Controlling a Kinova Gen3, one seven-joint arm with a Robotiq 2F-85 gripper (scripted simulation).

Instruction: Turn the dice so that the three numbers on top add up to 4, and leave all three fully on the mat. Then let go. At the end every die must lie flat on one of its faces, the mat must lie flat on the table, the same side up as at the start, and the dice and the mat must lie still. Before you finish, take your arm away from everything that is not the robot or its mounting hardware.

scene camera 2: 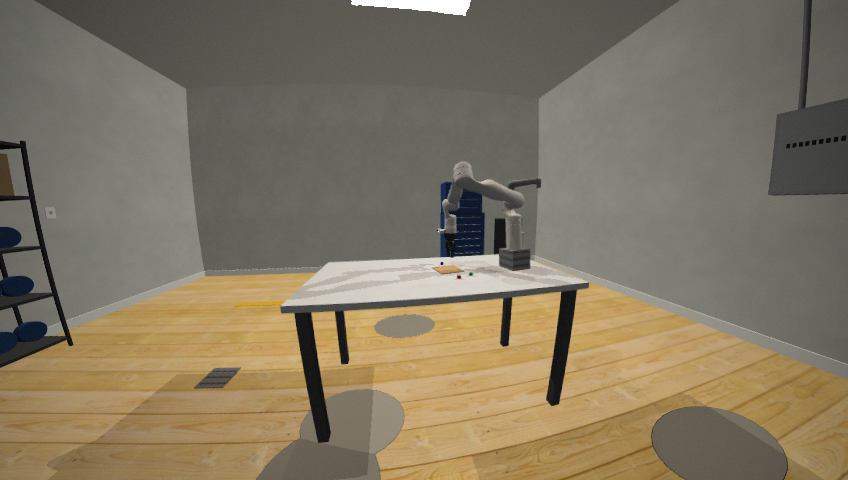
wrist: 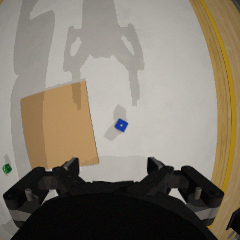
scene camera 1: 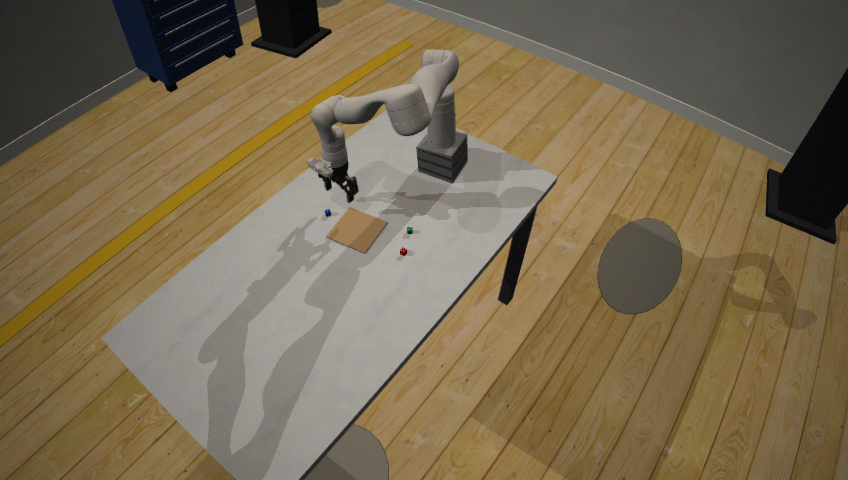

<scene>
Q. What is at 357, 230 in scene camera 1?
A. A tan square mat.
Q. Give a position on a tan square mat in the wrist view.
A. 57, 125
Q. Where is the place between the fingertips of my gripper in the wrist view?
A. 113, 165
</scene>
